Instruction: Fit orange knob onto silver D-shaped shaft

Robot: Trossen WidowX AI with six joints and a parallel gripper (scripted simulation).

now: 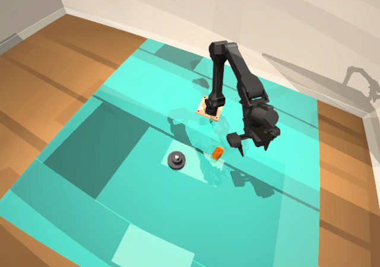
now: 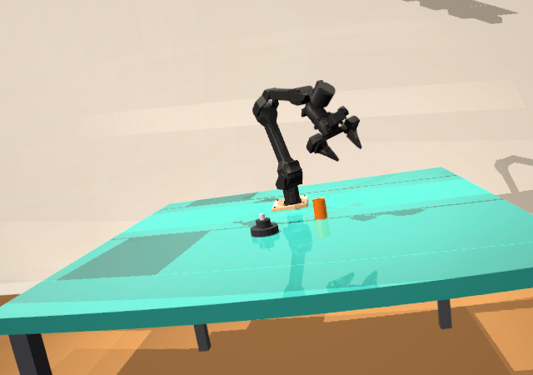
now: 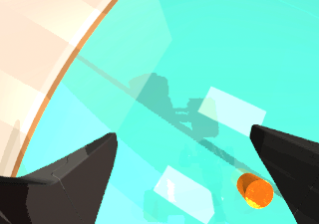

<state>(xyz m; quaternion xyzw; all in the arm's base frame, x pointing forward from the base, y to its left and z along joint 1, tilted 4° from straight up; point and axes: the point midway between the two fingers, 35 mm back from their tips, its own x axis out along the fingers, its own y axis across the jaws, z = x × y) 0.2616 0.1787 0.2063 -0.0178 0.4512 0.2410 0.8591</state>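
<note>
The orange knob is 140 mm below my gripper tip, 110 mm to the right of it and 40 mm behind it. From my gripper tip the other things lie so: round black pedestal 290 mm to the right, 160 mm below, 50 mm ahead.
</note>
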